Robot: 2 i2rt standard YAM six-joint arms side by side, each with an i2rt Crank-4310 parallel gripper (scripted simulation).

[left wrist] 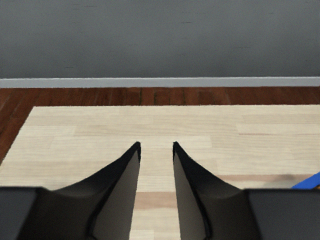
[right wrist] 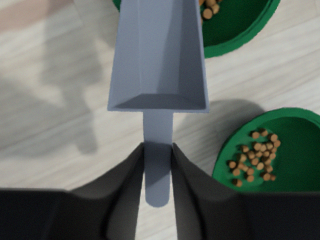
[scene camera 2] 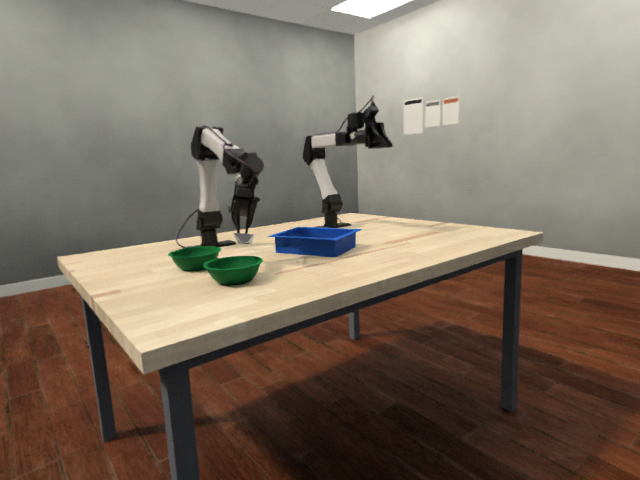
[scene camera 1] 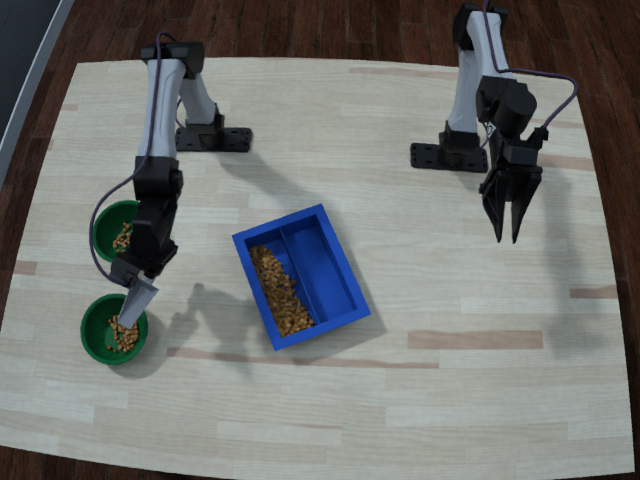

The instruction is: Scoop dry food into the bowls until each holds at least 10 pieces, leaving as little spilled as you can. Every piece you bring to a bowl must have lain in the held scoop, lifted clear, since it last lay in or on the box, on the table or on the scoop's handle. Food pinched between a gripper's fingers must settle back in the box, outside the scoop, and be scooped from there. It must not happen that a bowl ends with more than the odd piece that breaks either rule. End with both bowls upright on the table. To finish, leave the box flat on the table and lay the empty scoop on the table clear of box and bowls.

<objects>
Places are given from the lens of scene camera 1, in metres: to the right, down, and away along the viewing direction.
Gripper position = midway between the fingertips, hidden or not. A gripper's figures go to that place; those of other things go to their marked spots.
left gripper (scene camera 1: 507, 242): 0.30, 0.00, 0.85
right gripper (scene camera 1: 154, 272): -0.35, 0.07, 1.11
blue box (scene camera 1: 321, 270): 0.00, 0.07, 1.22
green bowl (scene camera 1: 109, 224): -0.50, -0.04, 1.24
</objects>
